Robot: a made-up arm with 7 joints.
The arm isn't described. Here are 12 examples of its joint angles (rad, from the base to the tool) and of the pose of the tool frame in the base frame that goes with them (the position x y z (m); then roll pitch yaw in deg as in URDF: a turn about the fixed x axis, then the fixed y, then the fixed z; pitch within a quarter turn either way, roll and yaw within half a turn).
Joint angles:
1: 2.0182 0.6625 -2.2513 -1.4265 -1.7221 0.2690 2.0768
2: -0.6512 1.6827 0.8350 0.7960 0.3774 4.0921 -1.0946
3: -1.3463 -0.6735 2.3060 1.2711 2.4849 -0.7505 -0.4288
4: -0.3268 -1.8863 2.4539 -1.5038 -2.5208 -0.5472 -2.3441
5: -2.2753 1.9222 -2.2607 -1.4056 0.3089 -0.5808 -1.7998
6: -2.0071 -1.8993 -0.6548 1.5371 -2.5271 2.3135 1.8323
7: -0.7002 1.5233 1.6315 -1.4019 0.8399 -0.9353 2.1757
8: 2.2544 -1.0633 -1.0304 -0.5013 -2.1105 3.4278 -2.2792
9: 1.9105 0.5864 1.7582 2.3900 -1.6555 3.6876 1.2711
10: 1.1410 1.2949 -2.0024 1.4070 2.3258 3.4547 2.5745
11: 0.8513 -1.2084 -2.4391 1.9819 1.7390 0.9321 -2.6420
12: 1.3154 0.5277 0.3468 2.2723 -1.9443 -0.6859 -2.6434
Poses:
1: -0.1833 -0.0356 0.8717 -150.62 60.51 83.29
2: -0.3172 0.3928 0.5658 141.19 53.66 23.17
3: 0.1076 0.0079 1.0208 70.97 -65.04 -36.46
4: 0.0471 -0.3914 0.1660 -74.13 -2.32 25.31
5: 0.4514 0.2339 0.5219 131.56 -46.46 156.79
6: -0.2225 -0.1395 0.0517 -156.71 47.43 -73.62
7: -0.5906 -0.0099 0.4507 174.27 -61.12 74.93
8: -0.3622 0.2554 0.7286 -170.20 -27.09 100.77
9: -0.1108 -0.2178 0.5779 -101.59 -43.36 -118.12
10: 0.1834 -0.4529 0.5359 -138.92 18.48 -2.45
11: 0.2414 -0.1685 0.7348 82.98 16.22 29.84
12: -0.0258 0.2159 0.7633 -51.45 33.46 -104.95
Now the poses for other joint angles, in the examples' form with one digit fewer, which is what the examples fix.
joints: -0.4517 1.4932 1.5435 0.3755 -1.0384 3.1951 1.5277
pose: -0.537 0.227 0.485 176.1 -30.4 -131.8
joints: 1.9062 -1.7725 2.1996 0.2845 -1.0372 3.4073 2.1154
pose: -0.134 0.561 0.365 55.7 49.3 79.3
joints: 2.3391 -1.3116 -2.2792 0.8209 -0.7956 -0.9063 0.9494
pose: -0.181 0.533 0.798 -97.3 -55.4 -160.1
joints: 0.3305 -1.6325 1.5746 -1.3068 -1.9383 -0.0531 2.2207
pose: 0.468 -0.309 0.500 -167.8 -21.7 174.0
